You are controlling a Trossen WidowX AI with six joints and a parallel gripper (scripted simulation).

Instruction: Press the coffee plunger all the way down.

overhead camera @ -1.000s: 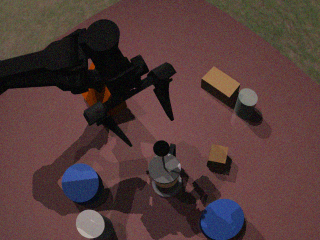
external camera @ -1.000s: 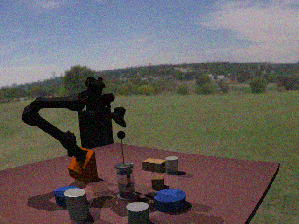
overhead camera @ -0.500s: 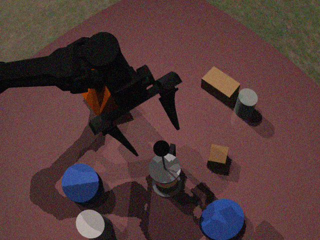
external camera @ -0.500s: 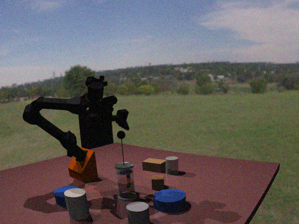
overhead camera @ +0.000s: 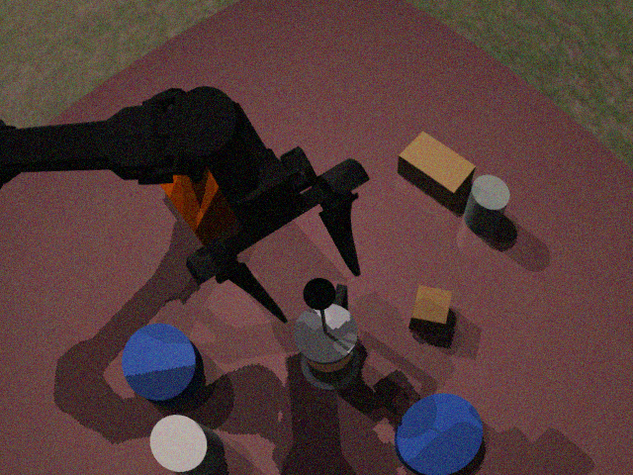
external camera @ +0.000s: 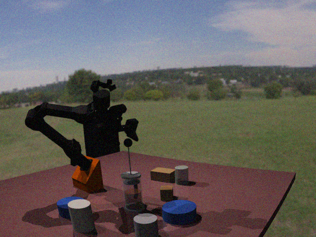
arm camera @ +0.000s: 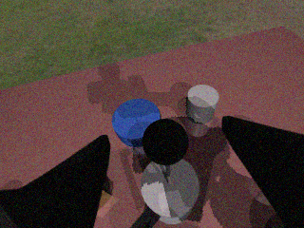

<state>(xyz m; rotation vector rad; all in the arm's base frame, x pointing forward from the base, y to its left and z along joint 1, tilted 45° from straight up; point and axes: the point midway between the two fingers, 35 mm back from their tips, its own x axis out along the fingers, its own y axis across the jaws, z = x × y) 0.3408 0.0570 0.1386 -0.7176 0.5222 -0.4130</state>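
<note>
Now: gripper tip 10 mm past the coffee press, 20 mm to the right of it and 140 mm above it. The rest, counted from my gripper tip: small tan cube: 50 mm ahead, 150 mm to the left, 240 mm below; then pale cylinder: 40 mm behind, 230 mm to the right, 220 mm below.
</note>
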